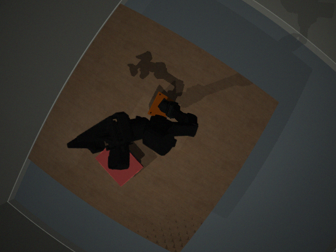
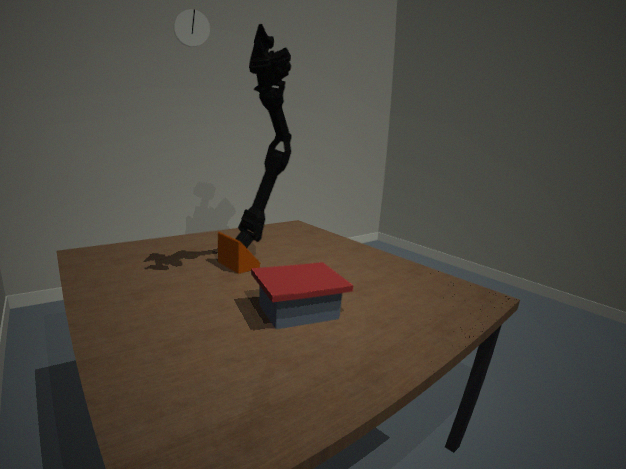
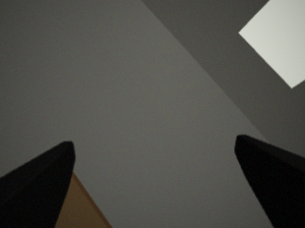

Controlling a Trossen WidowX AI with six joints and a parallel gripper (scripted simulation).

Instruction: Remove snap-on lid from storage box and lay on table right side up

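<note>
The red lid lies 22 cm ahead of my gripper tip, 6 cm to the left of it and 70 cm below it. Also, from my gripper tip: blue-grey storage box: 22 cm ahead, 6 cm to the left, 76 cm below.
</note>
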